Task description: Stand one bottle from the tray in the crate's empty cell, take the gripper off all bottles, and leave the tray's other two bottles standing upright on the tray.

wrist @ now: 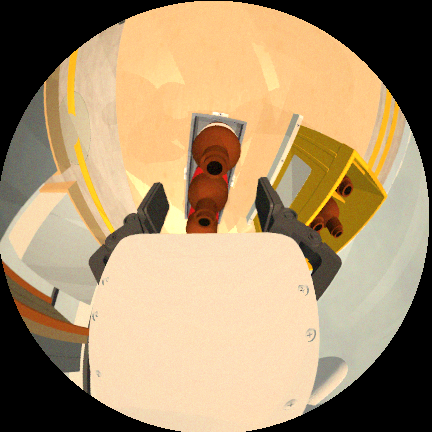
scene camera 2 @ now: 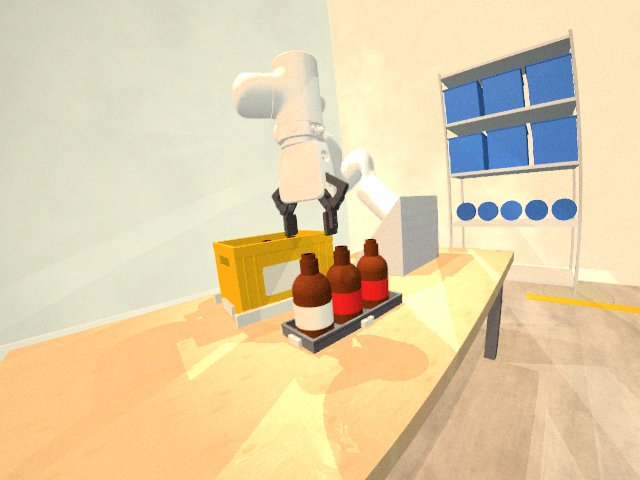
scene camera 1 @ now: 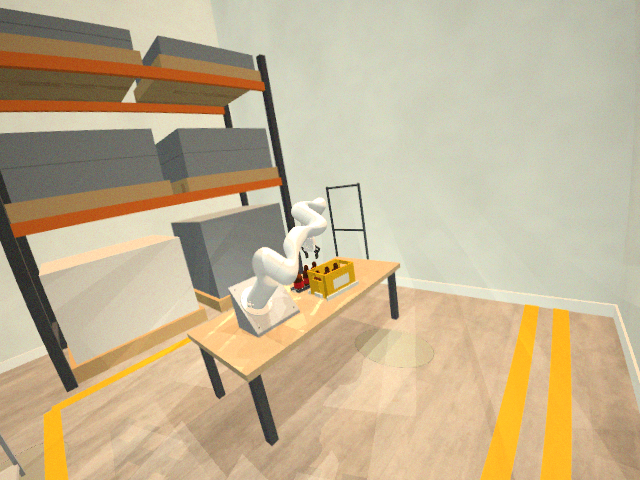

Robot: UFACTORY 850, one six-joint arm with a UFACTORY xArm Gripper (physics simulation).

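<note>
Three brown bottles stand upright in a row on the dark tray [scene camera 2: 341, 333] [wrist: 201, 120]: a white-labelled bottle [scene camera 2: 312, 312] [wrist: 216, 145], a middle red-labelled bottle [scene camera 2: 346, 304] [wrist: 208, 192], and another red-labelled bottle [scene camera 2: 374, 290] [wrist: 202, 227] at the end nearer the robot base. The yellow crate [scene camera 1: 321, 287] [scene camera 2: 248, 279] [wrist: 320, 150] stands beside the tray; several bottle necks show inside, and its empty cell cannot be made out. My gripper [scene camera 1: 311, 254] [scene camera 2: 310, 230] [wrist: 209, 191] is open and empty, above the bottle tops; in the wrist view its fingers appear on either side of the row.
The wooden table [scene camera 1: 258, 361] [scene camera 2: 206, 413] bears the robot's grey base [scene camera 1: 276, 315] [scene camera 2: 418, 232] beyond the tray and crate. A white strip [scene camera 2: 263, 312] [wrist: 292, 140] runs along the crate's foot. A tall rack [scene camera 1: 271, 124] stands behind the table.
</note>
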